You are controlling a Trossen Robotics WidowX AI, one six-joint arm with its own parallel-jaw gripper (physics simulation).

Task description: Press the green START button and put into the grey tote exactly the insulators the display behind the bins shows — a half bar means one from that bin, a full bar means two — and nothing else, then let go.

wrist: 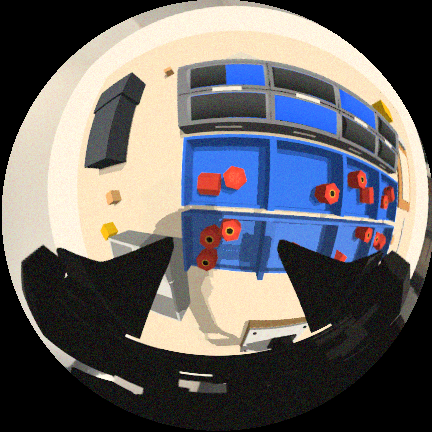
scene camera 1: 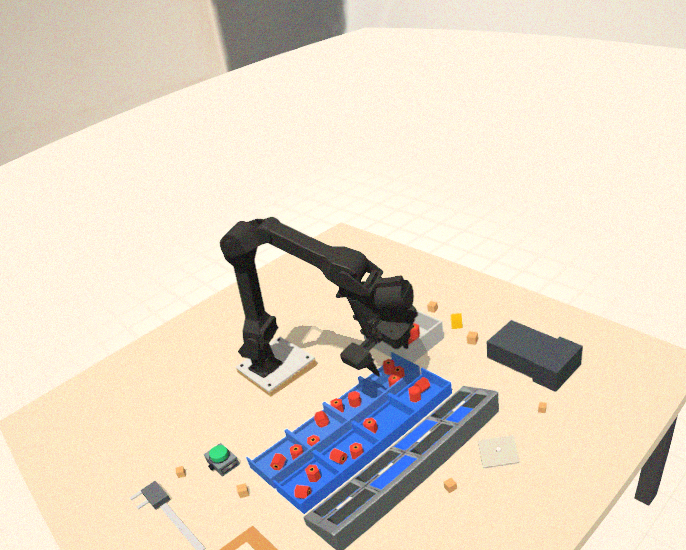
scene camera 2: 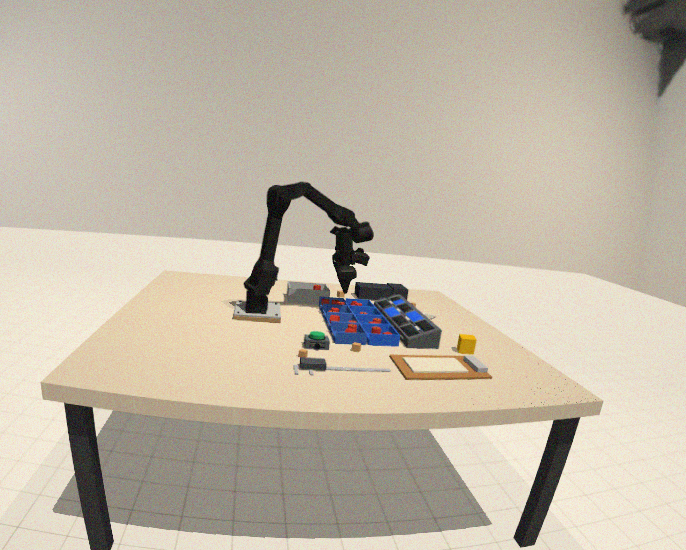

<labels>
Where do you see a grey display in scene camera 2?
430, 339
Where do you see a grey tote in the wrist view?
171, 300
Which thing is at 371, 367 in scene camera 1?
My gripper.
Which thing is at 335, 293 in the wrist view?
My gripper.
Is my gripper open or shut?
Open.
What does my gripper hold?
Nothing.
</labels>
